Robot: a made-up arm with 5 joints.
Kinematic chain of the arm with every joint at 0, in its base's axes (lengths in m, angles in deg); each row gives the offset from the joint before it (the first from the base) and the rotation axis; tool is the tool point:
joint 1: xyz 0 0 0.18 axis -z
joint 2: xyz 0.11 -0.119 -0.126 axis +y
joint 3: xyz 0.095 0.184 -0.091 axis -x
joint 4: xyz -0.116 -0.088 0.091 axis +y
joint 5: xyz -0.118 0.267 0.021 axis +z
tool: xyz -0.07 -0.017 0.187
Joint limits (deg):
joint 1: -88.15..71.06
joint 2: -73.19..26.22
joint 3: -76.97..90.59
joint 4: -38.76..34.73
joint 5: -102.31..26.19
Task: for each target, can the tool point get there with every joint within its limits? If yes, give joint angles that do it. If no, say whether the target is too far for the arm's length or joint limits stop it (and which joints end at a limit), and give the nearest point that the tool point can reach.
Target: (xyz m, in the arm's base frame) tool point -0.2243 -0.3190 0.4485
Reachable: no: joint limits stop it (at a limit: joint 1, joint 2) | nearest point -0.1262 -0.2278 0.2970 | short by 0.202 m
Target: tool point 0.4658 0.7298 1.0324
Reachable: no: too far | nearest point 0.1807 0.2831 0.3243 | short by 0.884 m
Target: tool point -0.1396 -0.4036 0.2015
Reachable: no: joint limits stop it (at a limit: joint 2, joint 3, joint 4) | nearest point -0.0937 -0.2708 0.2083 | short by 0.141 m
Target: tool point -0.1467 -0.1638 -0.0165
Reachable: yes | joints -57.70 -58.36 -53.22 -25.20 -90.17
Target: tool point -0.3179 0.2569 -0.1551
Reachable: yes | joints -33.46 1.45 68.90 -12.46 -61.57
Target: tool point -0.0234 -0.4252 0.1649
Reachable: no: joint limits stop it (at a limit: joint 2, joint 3, joint 4) | nearest point -0.0156 -0.2839 0.1819 | short by 0.143 m
